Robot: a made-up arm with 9 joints. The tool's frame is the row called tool.
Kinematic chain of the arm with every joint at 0, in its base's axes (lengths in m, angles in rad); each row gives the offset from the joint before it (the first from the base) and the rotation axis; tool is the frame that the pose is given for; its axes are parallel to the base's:
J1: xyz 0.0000 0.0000 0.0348 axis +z
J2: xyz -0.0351 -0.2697 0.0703 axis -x
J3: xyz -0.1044 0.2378 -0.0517 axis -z
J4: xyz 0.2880 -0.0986 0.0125 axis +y
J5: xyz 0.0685 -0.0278 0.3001 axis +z
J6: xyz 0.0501 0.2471 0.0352 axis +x
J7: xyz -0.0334 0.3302 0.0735 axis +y
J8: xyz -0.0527 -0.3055 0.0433 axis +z
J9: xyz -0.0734 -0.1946 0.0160 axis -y
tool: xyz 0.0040 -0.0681 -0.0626
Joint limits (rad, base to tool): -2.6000..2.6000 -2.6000..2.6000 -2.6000..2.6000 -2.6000..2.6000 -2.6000..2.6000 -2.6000..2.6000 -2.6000..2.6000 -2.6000..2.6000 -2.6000..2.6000
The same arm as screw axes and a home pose.
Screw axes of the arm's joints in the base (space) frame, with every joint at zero. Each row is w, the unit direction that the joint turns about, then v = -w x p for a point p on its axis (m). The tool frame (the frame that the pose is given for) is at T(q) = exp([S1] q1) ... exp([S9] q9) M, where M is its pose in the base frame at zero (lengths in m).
S1: w 0 0 1 v 0.0000 0.0000 0.0000
S2: w -1 0 0 v 0.0000 -0.1051 -0.2697
S3: w 0 0 -1 v 0.0319 -0.1395 0.0000
S4: w 0 1 0 v -0.0659 0.0000 0.1485
S5: w 0 0 1 v -0.1583 -0.2170 0.0000
S6: w 1 0 0 v 0.0000 0.4012 -0.0888
S7: w 0 1 0 v -0.4747 0.0000 0.2337
S8: w 0 0 1 v 0.1135 -0.1810 0.0000
S9: w 0 -1 0 v 0.5340 0.0000 -0.1076
M: xyz 0.1116 -0.1492 0.4714 (m) rpy 0.0000 0.0000 0.0000 (rad, as in URDF)
Joint limits (rad, base to tool): -2.6000..2.6000 -2.6000..2.6000 -2.6000..2.6000 -2.6000..2.6000 -2.6000..2.6000 -2.6000..2.6000 -2.6000..2.6000 -2.6000..2.6000 -2.6000..2.6000

